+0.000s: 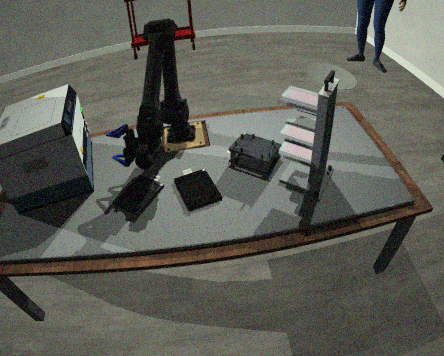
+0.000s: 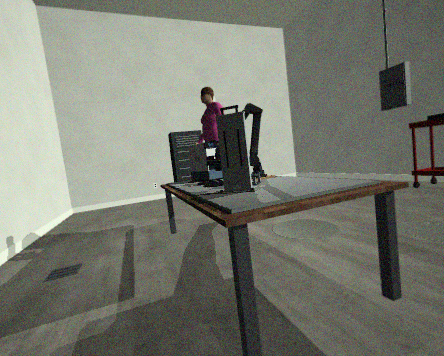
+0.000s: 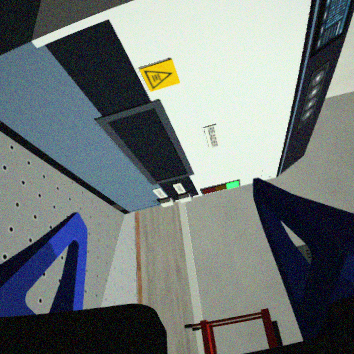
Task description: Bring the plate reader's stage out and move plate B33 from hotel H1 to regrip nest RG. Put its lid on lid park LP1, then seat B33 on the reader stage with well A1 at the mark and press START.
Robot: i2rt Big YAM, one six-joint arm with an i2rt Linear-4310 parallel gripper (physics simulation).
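Where they show: gripper, fingertip midpoint: (image 1: 109, 145) (image 3: 165, 204); arm's base, link origin: (image 1: 181, 134).
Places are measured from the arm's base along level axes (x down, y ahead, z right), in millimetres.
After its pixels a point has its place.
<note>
The white and dark reader (image 1: 35, 145) {x -274, y 355, z 479 mm} (image 3: 235, 75) {x -212, y 224, z 364 mm} stands at the table's left end. Its front shows a dark framed opening (image 3: 145, 142) {x -109, y 166, z 382 mm}, a green light (image 3: 232, 185) {x -195, y -11, z 436 mm} and round buttons (image 3: 313, 92) {x -299, y 162, z 396 mm}; no stage is seen sticking out. My gripper (image 1: 111, 146) {x -145, y 232, z 241 mm} (image 3: 165, 204) {x -145, y 232, z 241 mm} is open and empty, raised above the table and facing the reader's front. The hotel tower (image 1: 322, 140) {x -222, y 392, z -477 mm} (image 2: 235, 150) {x -201, y 326, z -522 mm} at the right holds several pink-and-white plates (image 1: 300, 95) {x -323, y 285, z -425 mm} (image 1: 296, 151) {x -110, y 299, z -421 mm}. Two low black holders (image 1: 197, 190) {x -5, y 348, z -76 mm} (image 1: 136, 196) {x -7, y 362, z 143 mm} lie mid-table. Labels B33, H1, RG and LP1 are not readable.
A dark rack with upright pins (image 1: 254, 152) {x -55, y 224, z -284 mm} stands between the holders and the hotel. The table (image 1: 225, 249) {x 18, y 587, z -159 mm} has a wooden rim. Behind it are a red cart (image 1: 185, 33) (image 2: 427, 172) (image 3: 209, 340) and a person (image 1: 372, 25) (image 2: 211, 120).
</note>
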